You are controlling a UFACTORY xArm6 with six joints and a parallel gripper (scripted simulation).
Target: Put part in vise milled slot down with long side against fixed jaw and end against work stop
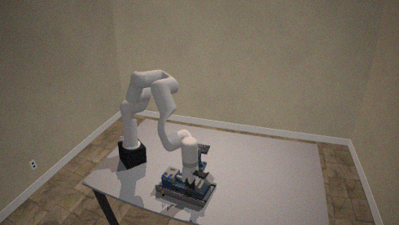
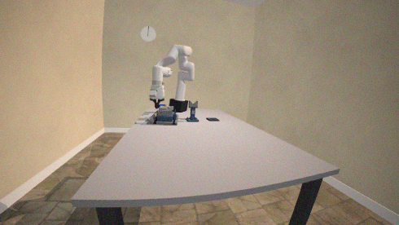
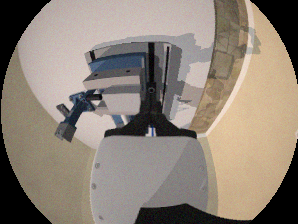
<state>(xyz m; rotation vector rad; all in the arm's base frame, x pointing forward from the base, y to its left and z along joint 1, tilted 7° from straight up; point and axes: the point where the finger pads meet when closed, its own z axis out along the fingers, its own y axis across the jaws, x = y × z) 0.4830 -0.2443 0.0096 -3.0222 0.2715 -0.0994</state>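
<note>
My hand is 5 cm to the right of the part, 3 cm above it and 1 cm short of it. Round my hand: vise: 8 cm to the left, 8 cm below, 6 cm behind; dark infeed plate: 47 cm to the left, 12 cm below, 6 cm behind.
</note>
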